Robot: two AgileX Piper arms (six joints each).
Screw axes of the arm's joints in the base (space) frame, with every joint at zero. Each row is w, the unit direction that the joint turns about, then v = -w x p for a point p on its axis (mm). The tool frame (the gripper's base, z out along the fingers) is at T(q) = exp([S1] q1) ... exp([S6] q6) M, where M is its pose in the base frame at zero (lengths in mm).
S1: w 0 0 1 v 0 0 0
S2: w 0 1 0 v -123 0 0
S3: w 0 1 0 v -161.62 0 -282.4
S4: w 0.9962 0 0.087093 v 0 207.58 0
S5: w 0 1 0 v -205.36 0 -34.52
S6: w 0.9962 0 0.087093 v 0 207.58 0
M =
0.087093 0 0.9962 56.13
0 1 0 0
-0.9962 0 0.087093 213.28
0 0 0 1
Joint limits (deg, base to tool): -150..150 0..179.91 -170..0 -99.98..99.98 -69.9..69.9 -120..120
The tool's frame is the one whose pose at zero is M.
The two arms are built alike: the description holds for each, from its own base.
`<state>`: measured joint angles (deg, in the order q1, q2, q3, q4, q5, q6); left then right.
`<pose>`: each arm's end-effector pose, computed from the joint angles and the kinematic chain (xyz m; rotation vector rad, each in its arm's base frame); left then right.
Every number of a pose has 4 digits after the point. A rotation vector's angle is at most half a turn.
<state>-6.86 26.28 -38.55 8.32 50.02 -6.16 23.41 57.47 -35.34 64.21 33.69 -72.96</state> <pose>0.0738 0.0013 0.3295 0.0478 2.1331 0.0402 0.1588 0.1183 0.2857 -0.9526 1.9130 0.6662</pose>
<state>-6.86 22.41 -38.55 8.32 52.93 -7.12 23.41 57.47 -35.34 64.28 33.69 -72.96</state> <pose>0.0575 0.0037 0.3301 0.0196 2.1166 0.0298 0.1588 0.1183 0.2858 -0.9515 1.9130 0.6672</pose>
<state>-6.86 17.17 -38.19 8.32 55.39 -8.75 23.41 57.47 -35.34 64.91 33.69 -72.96</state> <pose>0.0373 0.0064 0.3291 -0.0211 2.0745 0.0080 0.1588 0.1186 0.2862 -0.9415 1.9130 0.6765</pose>
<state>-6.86 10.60 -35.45 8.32 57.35 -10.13 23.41 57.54 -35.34 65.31 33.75 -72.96</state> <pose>0.0176 0.0091 0.3154 -0.0540 2.0415 -0.0113 0.1589 0.1189 0.2863 -0.9360 1.9142 0.6835</pose>
